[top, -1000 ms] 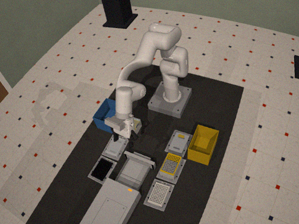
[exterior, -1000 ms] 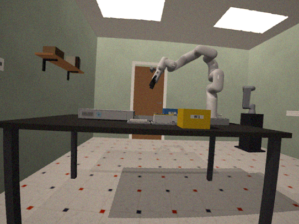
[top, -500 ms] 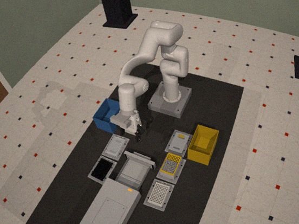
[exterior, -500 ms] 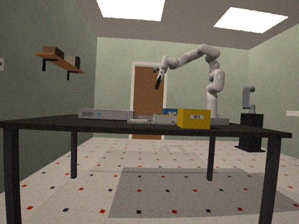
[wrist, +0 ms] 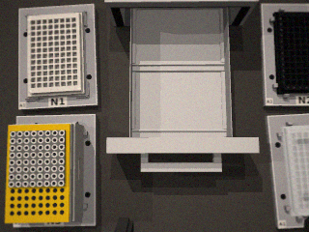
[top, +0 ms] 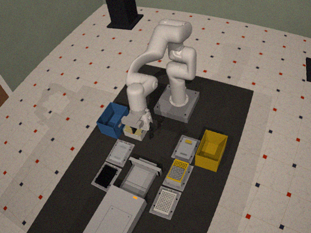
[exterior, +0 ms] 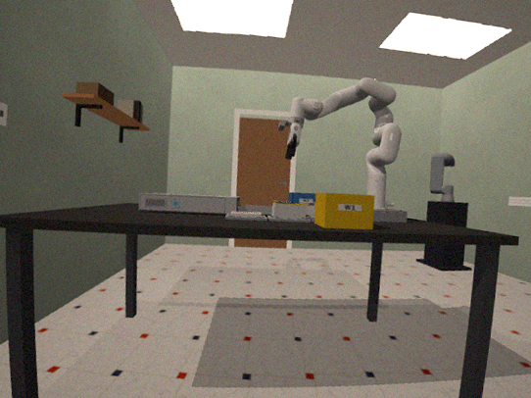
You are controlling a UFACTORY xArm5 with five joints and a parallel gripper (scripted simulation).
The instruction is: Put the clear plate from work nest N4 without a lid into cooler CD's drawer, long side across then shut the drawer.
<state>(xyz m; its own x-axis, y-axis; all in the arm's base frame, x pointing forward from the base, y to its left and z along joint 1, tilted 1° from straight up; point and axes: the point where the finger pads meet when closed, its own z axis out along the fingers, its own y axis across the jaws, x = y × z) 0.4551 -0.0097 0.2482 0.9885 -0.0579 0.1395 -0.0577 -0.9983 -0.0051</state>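
My hand is 280 mm above the clear plate, 200 mm to the left of it and 10 mm short of it. From my hand the other things lie so: drawer: 260 mm below, 150 mm ahead, 10 mm to the right; black plate: 280 mm below, 200 mm to the right, 180 mm ahead; white plate: 280 mm below, 210 mm ahead, 170 mm to the left.
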